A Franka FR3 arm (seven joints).
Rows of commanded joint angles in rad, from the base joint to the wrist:
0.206, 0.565, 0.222, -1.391, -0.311, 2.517, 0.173
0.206, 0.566, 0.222, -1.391, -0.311, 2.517, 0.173
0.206, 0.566, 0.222, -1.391, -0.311, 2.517, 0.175
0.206, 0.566, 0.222, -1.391, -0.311, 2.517, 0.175
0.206, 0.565, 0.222, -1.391, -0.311, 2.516, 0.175
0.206, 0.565, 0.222, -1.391, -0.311, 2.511, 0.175
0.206, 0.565, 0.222, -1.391, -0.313, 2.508, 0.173
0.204, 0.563, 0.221, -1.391, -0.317, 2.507, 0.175
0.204, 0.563, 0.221, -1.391, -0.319, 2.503, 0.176
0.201, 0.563, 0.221, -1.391, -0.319, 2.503, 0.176
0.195, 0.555, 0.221, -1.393, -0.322, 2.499, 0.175
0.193, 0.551, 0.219, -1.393, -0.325, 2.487, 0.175
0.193, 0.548, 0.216, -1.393, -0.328, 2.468, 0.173
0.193, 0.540, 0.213, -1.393, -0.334, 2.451, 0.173
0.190, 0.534, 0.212, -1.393, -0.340, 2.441, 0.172
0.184, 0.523, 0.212, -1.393, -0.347, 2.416, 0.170
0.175, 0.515, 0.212, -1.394, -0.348, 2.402, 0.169
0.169, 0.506, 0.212, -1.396, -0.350, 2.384, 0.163
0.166, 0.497, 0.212, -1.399, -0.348, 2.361, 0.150
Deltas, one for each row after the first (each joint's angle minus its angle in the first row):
0.000, 0.001, 0.000, 0.000, 0.000, 0.000, 0.000
0.000, 0.001, 0.000, 0.000, 0.000, 0.000, 0.002
0.000, 0.001, 0.000, 0.000, 0.000, 0.000, 0.002
0.000, 0.000, 0.000, 0.000, 0.000, -0.001, 0.002
0.000, 0.000, 0.000, 0.000, 0.000, -0.006, 0.002
0.000, 0.000, 0.000, 0.000, -0.002, -0.009, 0.000
-0.002, -0.002, -0.001, 0.000, -0.006, -0.010, 0.002
-0.002, -0.002, -0.001, 0.000, -0.008, -0.014, 0.003
-0.005, -0.002, -0.001, 0.000, -0.008, -0.014, 0.003
-0.011, -0.010, -0.001, -0.002, -0.011, -0.018, 0.002
-0.013, -0.014, -0.003, -0.002, -0.014, -0.030, 0.002
-0.013, -0.017, -0.006, -0.002, -0.017, -0.049, 0.000
-0.013, -0.025, -0.009, -0.002, -0.023, -0.066, 0.000
-0.016, -0.031, -0.010, -0.002, -0.029, -0.076, -0.001
-0.022, -0.042, -0.010, -0.002, -0.036, -0.101, -0.003
-0.031, -0.050, -0.010, -0.003, -0.037, -0.115, -0.004
-0.037, -0.059, -0.010, -0.005, -0.039, -0.133, -0.010
-0.040, -0.068, -0.010, -0.008, -0.037, -0.156, -0.023

